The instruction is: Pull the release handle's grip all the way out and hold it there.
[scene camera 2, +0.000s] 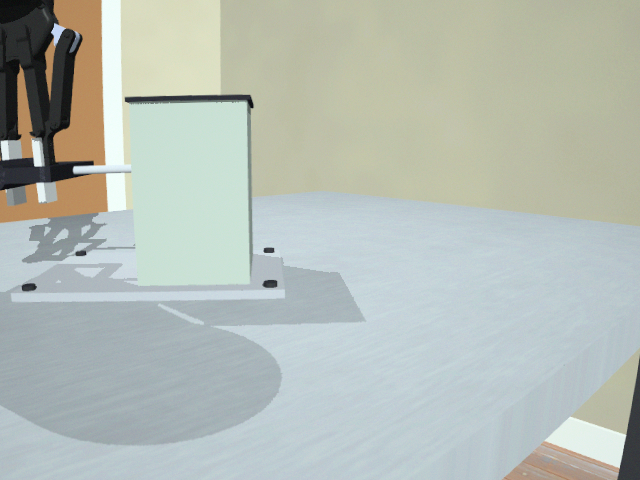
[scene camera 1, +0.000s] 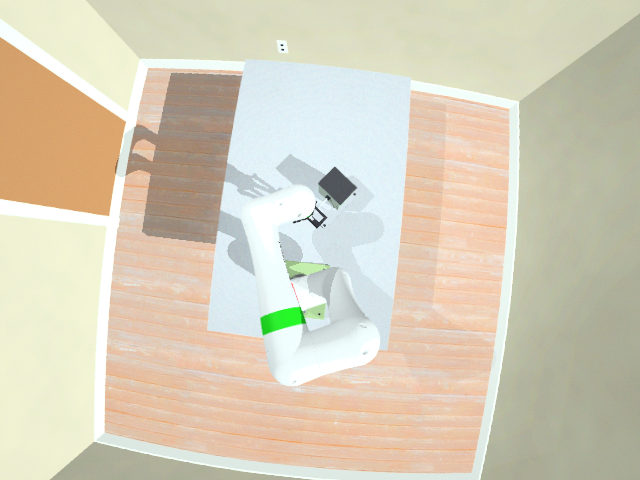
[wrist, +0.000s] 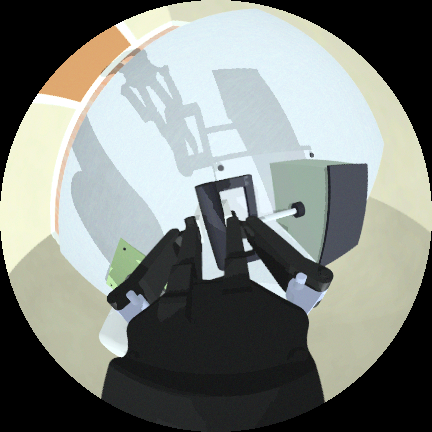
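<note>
The release handle's grip is a dark rectangular frame. A white rod joins it to the pale green housing with a dark lid. A long stretch of rod shows between grip and housing. My gripper points down and is shut on the grip's outer bar, one finger inside the frame opening and one outside. The fingertips reach below the bar. In scene camera 1 the arm's wrist hides most of the gripper.
The housing stands on a light base plate with dark bolts, on the pale table. The white arm bends over the table. Green plates lie at its base. Walls stand around.
</note>
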